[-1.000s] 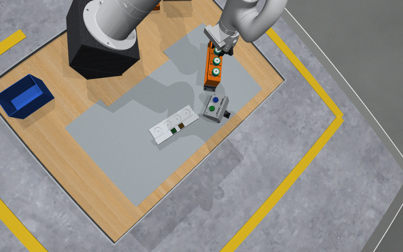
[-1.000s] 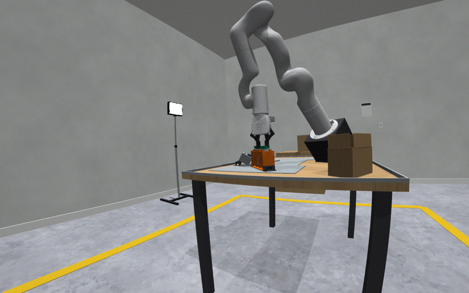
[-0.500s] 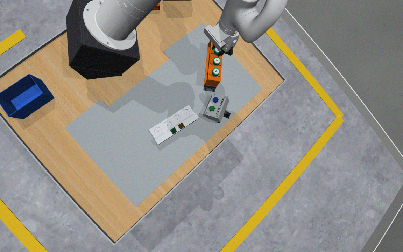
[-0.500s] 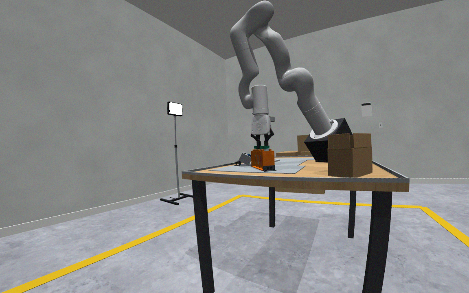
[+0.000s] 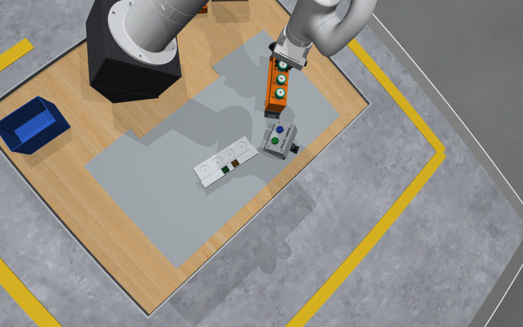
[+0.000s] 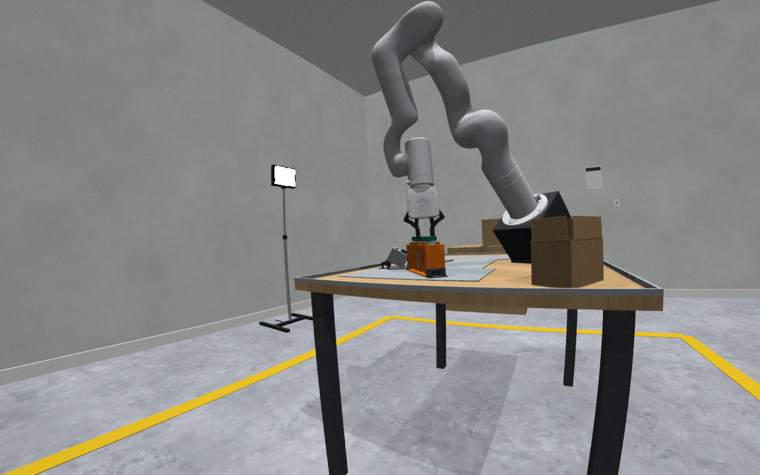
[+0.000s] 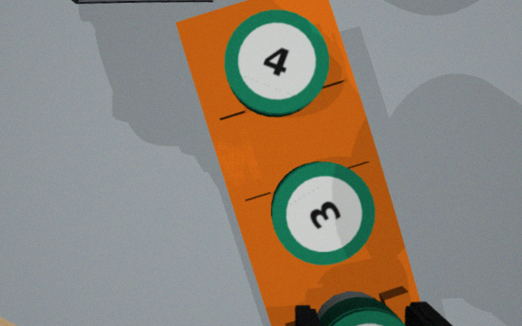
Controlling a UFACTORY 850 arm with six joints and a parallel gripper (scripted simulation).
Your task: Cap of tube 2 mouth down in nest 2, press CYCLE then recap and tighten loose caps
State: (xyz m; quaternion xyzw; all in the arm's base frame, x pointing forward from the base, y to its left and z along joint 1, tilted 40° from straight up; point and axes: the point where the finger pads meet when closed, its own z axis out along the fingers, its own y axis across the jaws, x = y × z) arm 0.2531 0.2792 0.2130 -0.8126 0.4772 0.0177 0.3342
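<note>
Now: hand 10 mm above the green-rimmed cap. The rest, counted from my hand: blue cycle key (180 mm ahead, 120 mm to the right, 60 mm below); then key housing (210 mm ahead, 140 mm to the right, 80 mm below); then green ready key (210 mm ahead, 160 mm to the right, 60 mm below).
</note>
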